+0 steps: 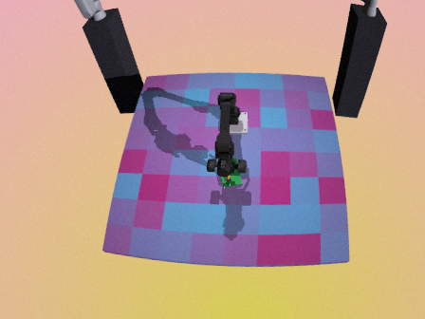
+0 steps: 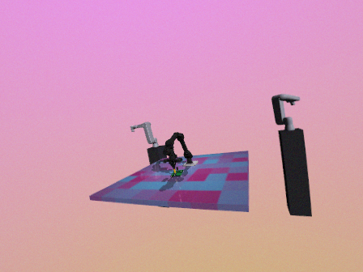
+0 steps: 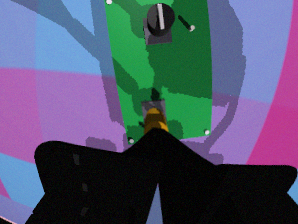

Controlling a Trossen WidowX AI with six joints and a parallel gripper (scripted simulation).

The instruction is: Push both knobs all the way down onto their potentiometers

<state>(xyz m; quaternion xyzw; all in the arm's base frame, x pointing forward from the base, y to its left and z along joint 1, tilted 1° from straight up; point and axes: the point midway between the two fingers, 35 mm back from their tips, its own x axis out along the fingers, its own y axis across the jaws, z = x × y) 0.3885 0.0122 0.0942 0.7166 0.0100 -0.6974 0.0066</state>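
The orange knob lies 20 mm below my gripper tip. Also, from my gripper tip: black knob 80 mm behind, 20 mm below, 10 mm to the right.
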